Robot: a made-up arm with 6 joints. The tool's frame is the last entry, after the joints. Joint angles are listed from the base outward. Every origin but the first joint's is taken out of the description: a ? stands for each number. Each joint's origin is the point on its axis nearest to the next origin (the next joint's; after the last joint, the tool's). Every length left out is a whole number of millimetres.
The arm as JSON. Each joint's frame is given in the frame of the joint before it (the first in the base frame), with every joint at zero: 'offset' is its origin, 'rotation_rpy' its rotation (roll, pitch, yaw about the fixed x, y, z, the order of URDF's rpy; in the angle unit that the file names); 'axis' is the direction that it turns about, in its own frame. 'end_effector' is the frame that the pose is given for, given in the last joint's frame.
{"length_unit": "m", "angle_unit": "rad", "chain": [
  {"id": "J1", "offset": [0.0, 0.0, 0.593], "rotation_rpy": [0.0, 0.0, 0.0], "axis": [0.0, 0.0, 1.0]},
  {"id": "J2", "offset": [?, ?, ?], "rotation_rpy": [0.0, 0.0, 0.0], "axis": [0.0, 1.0, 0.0]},
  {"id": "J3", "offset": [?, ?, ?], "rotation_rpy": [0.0, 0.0, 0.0], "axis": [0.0, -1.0, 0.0]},
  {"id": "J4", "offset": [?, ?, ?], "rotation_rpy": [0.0, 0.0, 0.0], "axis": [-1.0, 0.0, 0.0]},
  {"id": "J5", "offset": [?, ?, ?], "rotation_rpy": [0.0, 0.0, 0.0], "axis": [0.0, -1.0, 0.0]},
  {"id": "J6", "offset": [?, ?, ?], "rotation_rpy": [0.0, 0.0, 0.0], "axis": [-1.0, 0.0, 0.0]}
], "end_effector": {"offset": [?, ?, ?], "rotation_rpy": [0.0, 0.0, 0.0]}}
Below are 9 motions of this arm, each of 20 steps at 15 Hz.
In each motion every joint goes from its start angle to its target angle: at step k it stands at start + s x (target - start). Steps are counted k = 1, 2, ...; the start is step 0. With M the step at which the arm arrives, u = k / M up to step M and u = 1 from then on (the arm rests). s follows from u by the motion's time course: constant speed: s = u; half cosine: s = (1 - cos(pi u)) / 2; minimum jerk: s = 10 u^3 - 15 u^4 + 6 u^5.
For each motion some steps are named. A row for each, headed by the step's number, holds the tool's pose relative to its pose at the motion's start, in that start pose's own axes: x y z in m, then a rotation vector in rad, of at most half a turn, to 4 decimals.
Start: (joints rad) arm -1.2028 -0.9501 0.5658 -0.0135 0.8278 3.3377
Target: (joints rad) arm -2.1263 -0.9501 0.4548 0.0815 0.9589 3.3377
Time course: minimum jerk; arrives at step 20
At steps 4, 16, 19, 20:
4: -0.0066 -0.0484 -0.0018 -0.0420 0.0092 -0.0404
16: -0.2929 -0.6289 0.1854 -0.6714 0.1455 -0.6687
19: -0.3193 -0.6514 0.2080 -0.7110 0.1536 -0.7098
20: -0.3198 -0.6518 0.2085 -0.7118 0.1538 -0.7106

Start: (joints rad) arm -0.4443 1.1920 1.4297 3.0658 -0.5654 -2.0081
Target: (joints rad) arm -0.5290 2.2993 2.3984 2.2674 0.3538 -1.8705
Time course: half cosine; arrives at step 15
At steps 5, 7, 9, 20:
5: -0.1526 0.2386 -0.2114 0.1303 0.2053 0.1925
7: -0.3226 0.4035 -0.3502 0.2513 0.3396 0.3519
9: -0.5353 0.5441 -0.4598 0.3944 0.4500 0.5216
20: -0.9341 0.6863 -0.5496 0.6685 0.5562 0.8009

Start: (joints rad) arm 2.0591 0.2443 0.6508 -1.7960 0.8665 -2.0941
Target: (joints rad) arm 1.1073 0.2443 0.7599 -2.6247 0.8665 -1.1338
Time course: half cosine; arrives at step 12
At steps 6, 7, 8, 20:
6: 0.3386 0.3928 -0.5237 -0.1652 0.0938 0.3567
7: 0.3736 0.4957 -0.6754 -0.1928 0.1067 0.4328
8: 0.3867 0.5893 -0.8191 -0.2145 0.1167 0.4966
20: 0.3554 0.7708 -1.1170 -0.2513 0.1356 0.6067

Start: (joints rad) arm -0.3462 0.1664 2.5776 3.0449 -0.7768 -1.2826
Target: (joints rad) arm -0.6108 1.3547 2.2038 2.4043 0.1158 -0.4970
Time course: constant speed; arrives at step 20
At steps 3, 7, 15, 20:
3: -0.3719 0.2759 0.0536 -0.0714 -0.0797 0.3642
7: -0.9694 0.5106 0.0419 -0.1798 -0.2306 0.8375
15: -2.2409 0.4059 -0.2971 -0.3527 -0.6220 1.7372
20: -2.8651 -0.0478 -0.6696 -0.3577 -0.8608 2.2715

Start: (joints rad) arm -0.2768 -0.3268 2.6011 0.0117 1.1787 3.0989
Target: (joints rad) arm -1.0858 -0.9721 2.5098 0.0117 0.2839 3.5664
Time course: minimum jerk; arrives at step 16
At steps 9, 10, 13, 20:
9: 0.5151 -0.9145 -0.2561 0.0906 -0.1653 -0.3398
10: 0.5699 -1.0755 -0.3666 0.1016 -0.1809 -0.4118
13: 0.6487 -1.3792 -0.6533 0.1206 -0.1972 -0.5699
20: 0.6599 -1.4371 -0.7239 0.1241 -0.1976 -0.6053

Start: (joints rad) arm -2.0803 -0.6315 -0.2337 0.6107 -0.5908 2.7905
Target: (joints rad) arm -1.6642 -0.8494 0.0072 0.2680 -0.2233 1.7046
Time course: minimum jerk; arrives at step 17
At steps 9, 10, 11, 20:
9: -0.3786 -0.0424 -0.2765 0.8342 0.3096 -0.4798
10: -0.4595 -0.0278 -0.3168 0.9946 0.3358 -0.5986
11: -0.5341 -0.0075 -0.3496 1.1403 0.3492 -0.7143
20: -0.7135 0.0703 -0.4112 1.4859 0.3356 -1.0217

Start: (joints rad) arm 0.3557 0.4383 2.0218 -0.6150 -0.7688 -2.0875
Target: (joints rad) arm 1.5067 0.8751 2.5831 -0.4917 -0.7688 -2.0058
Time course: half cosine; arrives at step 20
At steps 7, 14, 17, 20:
7: 0.0079 -0.1271 -0.0569 0.1715 0.1936 -0.0694
14: -0.0842 -0.3411 -0.2514 0.5215 0.5503 -0.1687
17: -0.1412 -0.3846 -0.3183 0.6297 0.6490 -0.1909
20: -0.1650 -0.3973 -0.3423 0.6693 0.6837 -0.1982

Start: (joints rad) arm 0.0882 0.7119 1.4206 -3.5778 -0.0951 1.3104
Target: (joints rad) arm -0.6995 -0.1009 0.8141 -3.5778 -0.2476 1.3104
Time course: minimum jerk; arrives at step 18
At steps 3, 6, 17, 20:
3: -0.0014 0.0600 0.0126 -0.0198 -0.0083 0.0239
6: -0.0337 0.3478 0.0482 -0.1200 -0.0462 0.1397
17: -0.5194 1.2461 -0.2766 -0.6367 -0.1550 0.6125
20: -0.5206 1.2469 -0.2779 -0.6379 -0.1551 0.6133

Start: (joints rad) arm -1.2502 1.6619 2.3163 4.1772 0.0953 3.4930
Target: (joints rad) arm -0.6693 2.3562 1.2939 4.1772 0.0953 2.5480
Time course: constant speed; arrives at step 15
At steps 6, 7, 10, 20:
6: -0.4539 1.2535 0.3139 0.3666 0.0385 0.7267
7: -0.6110 1.4259 0.3617 0.4058 0.0655 0.8471
10: -1.1852 1.8365 0.4546 0.4733 0.1844 1.1974
20: -2.3030 2.0979 0.3476 0.3883 0.5045 1.6958

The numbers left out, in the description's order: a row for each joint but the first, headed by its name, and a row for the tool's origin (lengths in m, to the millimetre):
J2: 0.124 0.0 0.0
J3: 0.0 0.0 0.851
J4: 1.312 0.0 0.207
J5: 0.0 0.0 0.0
J6: 0.262 0.0 0.0
tool: 0.0 0.0 0.0

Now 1 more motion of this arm.
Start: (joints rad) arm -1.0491 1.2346 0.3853 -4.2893 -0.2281 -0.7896
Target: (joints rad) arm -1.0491 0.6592 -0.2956 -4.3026 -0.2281 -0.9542
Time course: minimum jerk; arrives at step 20
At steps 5, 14, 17, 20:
5: -0.0439 -0.0077 -0.0070 0.0161 0.0040 0.0102
14: -0.3848 0.0129 -0.0917 0.1303 0.0380 0.0802
17: -0.4512 0.0320 -0.1137 0.1514 0.0454 0.0927
20: -0.4641 0.0363 -0.1182 0.1556 0.0468 0.0952

